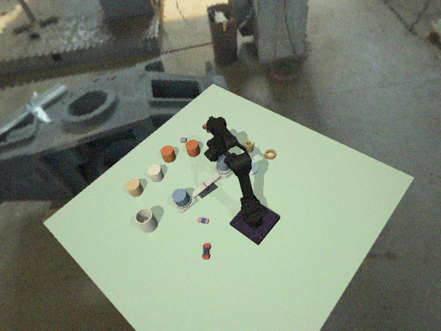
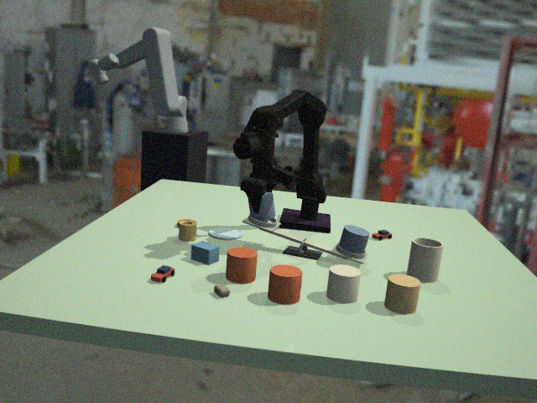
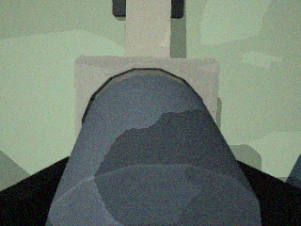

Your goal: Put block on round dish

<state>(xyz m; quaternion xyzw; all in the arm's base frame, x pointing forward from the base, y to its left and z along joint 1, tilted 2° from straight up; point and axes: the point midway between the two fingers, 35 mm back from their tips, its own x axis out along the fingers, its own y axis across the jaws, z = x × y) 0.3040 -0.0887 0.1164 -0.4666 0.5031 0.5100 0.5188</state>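
Right now my gripper tip is 10 mm to the right of the grey block and 20 mm above it. From my gripper tip the other things lie so: round dish 50 mm behind, 120 mm to the right, 100 mm below; pebble 360 mm ahead, 20 mm to the left, 100 mm below; blue box 180 mm ahead, 90 mm to the right, 90 mm below.
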